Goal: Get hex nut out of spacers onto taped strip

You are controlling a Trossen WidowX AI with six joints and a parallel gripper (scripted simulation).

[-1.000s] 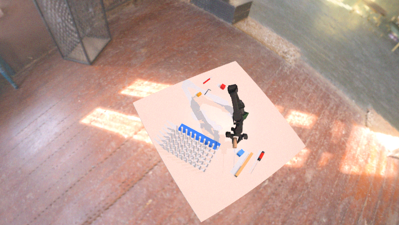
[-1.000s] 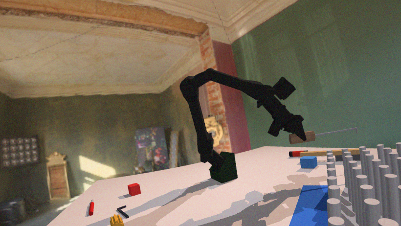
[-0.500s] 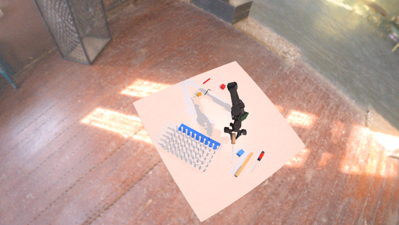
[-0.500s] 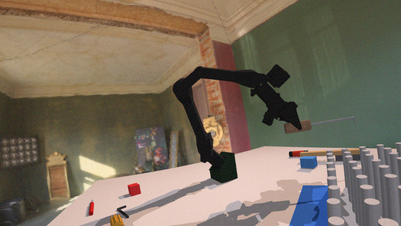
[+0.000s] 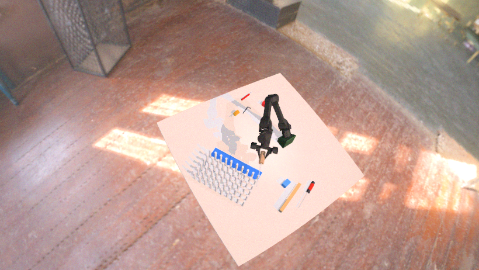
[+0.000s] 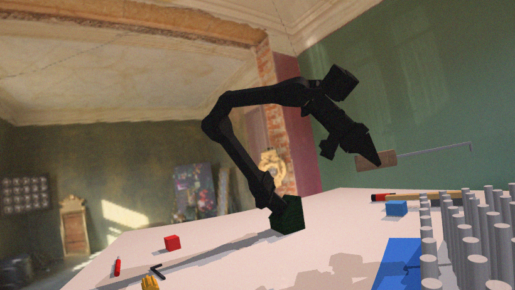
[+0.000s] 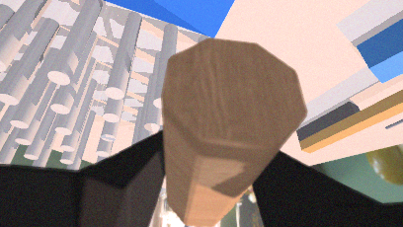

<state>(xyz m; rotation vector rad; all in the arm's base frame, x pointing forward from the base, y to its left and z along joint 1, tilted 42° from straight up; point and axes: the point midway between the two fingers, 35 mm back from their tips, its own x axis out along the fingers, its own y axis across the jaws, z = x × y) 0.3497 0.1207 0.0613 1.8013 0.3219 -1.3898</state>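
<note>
Now: gripper tip 100 mm short of the blue taped strip, 130 mm to the left of it and 190 mm above it. Also, from my gripper tip: yellow piece 170 mm behind, 490 mm to the right, 170 mm below; blue block 100 mm behind, 220 mm to the left, 170 mm below; allen key 300 mm behind, 480 mm to the right, 190 mm below.
</note>
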